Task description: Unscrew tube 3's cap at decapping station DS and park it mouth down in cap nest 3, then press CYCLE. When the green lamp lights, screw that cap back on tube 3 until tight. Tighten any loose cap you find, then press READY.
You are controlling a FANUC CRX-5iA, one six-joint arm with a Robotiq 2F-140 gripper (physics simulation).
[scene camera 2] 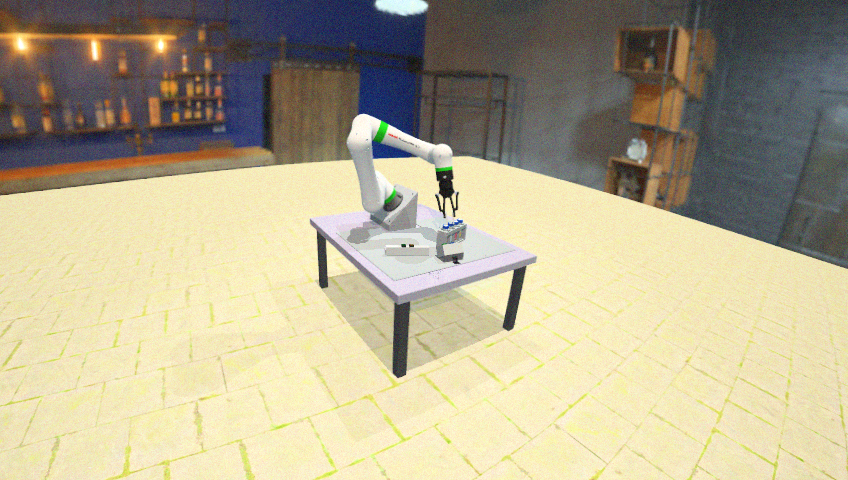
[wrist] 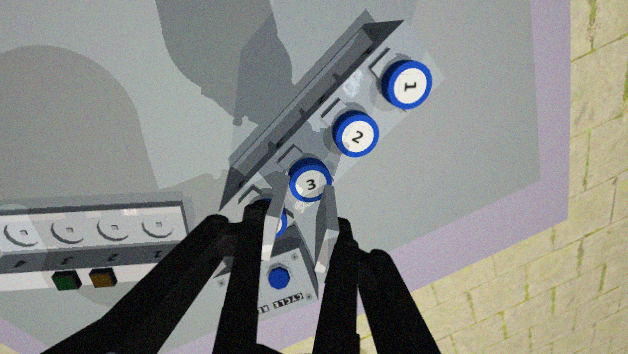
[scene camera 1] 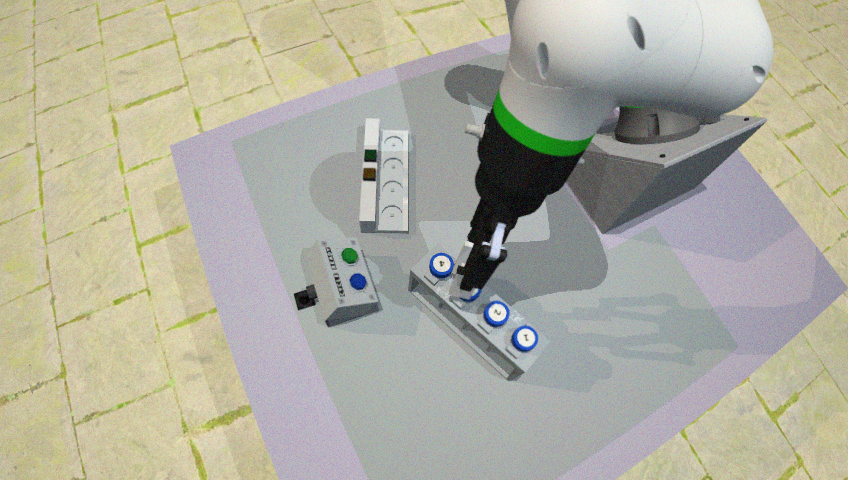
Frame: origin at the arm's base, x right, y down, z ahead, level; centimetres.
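Seen in the pictures: gripper, between the fingertips: [scene camera 2: 450,223] [wrist: 303,196] [scene camera 1: 460,283]; arm's base, origin of its link: [scene camera 2: 393,202] [scene camera 1: 656,132].
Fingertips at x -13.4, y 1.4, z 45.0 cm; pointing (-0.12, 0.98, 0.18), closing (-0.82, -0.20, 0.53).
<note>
Offsets run from my fingertips to a thing's top centre. "spot": to the spot under its first point.
Four blue caps with white numbered tops sit in a row on the grey tube rack @[dy +1.9, dx -3.3, dz -2.1 cm] [scene camera 1: 535,358] [wrist: 350,87]. Cap 3 @[dy -0.2, dx -0.9, dz -0.9 cm] [scene camera 1: 473,295] [wrist: 310,181] is on its tube, partly hidden by a finger in scene camera 1. My gripper [scene camera 1: 468,290] [scene camera 2: 449,214] [wrist: 303,196] is partly closed and holds nothing; its fingertips stand over cap 3's two sides, with a gap about as wide as the cap. Cap nest 3 @[dy +11.4, dx +28.9, dz -0.4 cm] [scene camera 1: 393,165] [wrist: 70,231] is empty. The green lamp @[dy +6.9, dx +29.8, dz +3.7 cm] [scene camera 1: 370,155] [wrist: 66,280] looks dark. The blue CYCLE button @[dy +4.7, dx +7.2, dz +13.1 cm] [scene camera 1: 357,281] [wrist: 278,277] and green READY button @[spot: dy +5.2, dx +11.6, dz +13.0 cm] [scene camera 1: 349,255] are on the panel.
Cap 4 @[dy +0.1, dx +3.8, dz +1.3 cm] [scene camera 1: 441,265] [wrist: 282,223] stands close beside one finger. Cap 2 @[dy +0.1, dx -5.6, dz -3.2 cm] [scene camera 1: 496,313] [wrist: 356,134] and cap 1 @[dy +0.1, dx -10.3, dz -5.5 cm] [scene camera 1: 524,337] [wrist: 408,85] are on the other side. An amber lamp @[dy +6.9, dx +26.1, dz +5.1 cm] [scene camera 1: 368,173] [wrist: 103,277] sits beside the green one. The button panel @[dy +3.8, dx +9.5, dz +15.3 cm] [scene camera 1: 354,312] stands beyond cap 4.
</note>
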